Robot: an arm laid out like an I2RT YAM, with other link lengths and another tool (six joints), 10 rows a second.
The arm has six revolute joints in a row. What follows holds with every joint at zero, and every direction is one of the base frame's. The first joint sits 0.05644 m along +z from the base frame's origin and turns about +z. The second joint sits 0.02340 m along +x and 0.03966 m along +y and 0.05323 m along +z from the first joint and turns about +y. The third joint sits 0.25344 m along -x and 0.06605 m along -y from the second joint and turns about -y. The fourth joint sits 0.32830 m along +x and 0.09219 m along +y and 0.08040 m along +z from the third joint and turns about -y. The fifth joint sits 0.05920 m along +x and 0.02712 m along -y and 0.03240 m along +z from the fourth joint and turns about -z. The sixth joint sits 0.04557 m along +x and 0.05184 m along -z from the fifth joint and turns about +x. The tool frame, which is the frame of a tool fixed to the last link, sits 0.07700 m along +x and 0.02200 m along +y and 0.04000 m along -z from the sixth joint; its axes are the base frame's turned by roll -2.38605, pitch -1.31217 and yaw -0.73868 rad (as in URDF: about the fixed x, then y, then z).
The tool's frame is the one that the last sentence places.
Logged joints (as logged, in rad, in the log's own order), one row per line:
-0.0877 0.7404 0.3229 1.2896 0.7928 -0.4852
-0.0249 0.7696 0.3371 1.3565 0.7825 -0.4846
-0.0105 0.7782 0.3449 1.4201 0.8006 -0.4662
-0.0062 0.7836 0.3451 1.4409 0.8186 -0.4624
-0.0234 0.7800 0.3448 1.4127 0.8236 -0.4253
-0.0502 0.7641 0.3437 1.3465 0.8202 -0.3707
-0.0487 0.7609 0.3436 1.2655 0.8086 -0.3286
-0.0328 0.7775 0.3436 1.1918 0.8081 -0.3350
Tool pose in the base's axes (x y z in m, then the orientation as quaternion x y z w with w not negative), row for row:
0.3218 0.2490 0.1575 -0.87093 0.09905 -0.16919 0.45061
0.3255 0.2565 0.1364 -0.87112 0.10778 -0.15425 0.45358
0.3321 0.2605 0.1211 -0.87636 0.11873 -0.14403 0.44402
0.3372 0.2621 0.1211 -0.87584 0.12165 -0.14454 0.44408
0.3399 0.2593 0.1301 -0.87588 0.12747 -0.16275 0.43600
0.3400 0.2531 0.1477 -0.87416 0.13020 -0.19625 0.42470
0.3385 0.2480 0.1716 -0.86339 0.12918 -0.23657 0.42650
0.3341 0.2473 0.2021 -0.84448 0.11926 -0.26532 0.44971
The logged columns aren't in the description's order. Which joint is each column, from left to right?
Columns, left to right: joint 4, joint 6, joint 1, joint 2, joint 3, joint 5.
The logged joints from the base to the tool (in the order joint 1, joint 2, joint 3, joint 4, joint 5, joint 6), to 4 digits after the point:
0.3229 1.2896 0.7928 -0.0877 -0.4852 0.7404
0.3371 1.3565 0.7825 -0.0249 -0.4846 0.7696
0.3449 1.4201 0.8006 -0.0105 -0.4662 0.7782
0.3451 1.4409 0.8186 -0.0062 -0.4624 0.7836
0.3448 1.4127 0.8236 -0.0234 -0.4253 0.7800
0.3437 1.3465 0.8202 -0.0502 -0.3707 0.7641
0.3436 1.2655 0.8086 -0.0487 -0.3286 0.7609
0.3436 1.1918 0.8081 -0.0328 -0.3350 0.7775

